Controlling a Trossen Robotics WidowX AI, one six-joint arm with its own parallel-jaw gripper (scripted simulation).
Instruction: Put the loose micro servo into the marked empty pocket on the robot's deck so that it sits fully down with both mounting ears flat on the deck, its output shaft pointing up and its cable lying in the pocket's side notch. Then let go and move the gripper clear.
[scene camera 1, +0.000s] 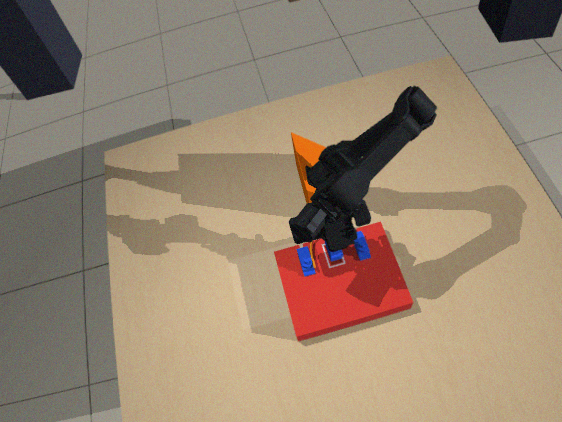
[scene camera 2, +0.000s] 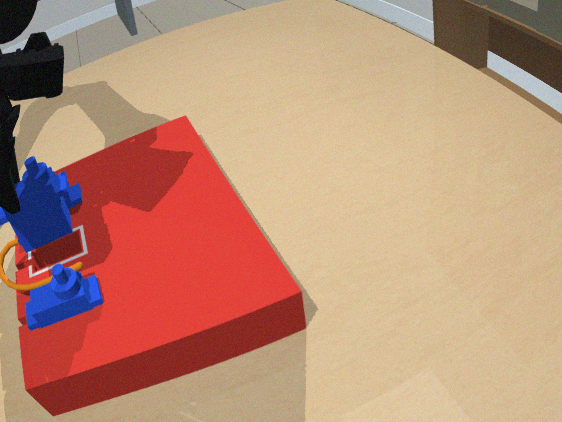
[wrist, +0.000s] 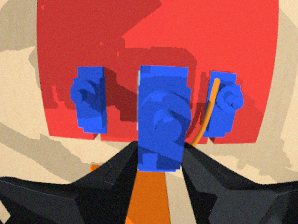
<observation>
The gripper shows in scene camera 1, in scene camera 2 and in the wrist view (159, 147). The same spot on the gripper: (scene camera 1: 339, 236) is (scene camera 2: 34, 53). The same spot on a red deck: (wrist: 244, 44) is (scene camera 2: 143, 298).
</observation>
